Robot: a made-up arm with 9 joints. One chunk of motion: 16 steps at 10 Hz.
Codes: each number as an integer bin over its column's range. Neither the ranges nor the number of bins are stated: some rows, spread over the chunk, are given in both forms.
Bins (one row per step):
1: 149 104 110 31 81 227
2: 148 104 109 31 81 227
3: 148 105 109 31 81 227
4: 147 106 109 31 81 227
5: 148 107 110 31 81 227
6: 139 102 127 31 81 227
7: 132 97 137 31 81 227
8: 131 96 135 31 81 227
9: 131 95 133 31 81 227
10: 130 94 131 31 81 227
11: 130 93 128 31 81 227
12: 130 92 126 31 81 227
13: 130 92 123 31 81 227
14: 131 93 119 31 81 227
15: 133 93 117 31 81 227
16: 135 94 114 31 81 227
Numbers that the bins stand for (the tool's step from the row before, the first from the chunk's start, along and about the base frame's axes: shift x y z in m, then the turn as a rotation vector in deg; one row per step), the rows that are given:
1: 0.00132 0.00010 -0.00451 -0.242 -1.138 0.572
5: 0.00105 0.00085 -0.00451 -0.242 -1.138 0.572
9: -0.00355 -0.00216 0.00207 -0.242 -1.138 0.572
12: -0.00382 -0.00291 0.00007 -0.242 -1.138 0.572
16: -0.00247 -0.00241 -0.00336 -0.242 -1.138 0.572
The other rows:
2: 0.00105 0.00010 -0.00480 -0.242 -1.138 0.572
3: 0.00105 0.00035 -0.00480 -0.242 -1.138 0.572
4: 0.00078 0.00060 -0.00480 -0.242 -1.138 0.572
6: -0.00139 -0.00040 0.00036 -0.242 -1.138 0.572
7: -0.00328 -0.00165 0.00322 -0.242 -1.138 0.572
8: -0.00355 -0.00191 0.00265 -0.242 -1.138 0.572
10: -0.00382 -0.00241 0.00150 -0.242 -1.138 0.572
11: -0.00382 -0.00266 0.00064 -0.242 -1.138 0.572
13: -0.00382 -0.00291 -0.00079 -0.242 -1.138 0.572
14: -0.00355 -0.00266 -0.00193 -0.242 -1.138 0.572
15: -0.00301 -0.00266 -0.00251 -0.242 -1.138 0.572

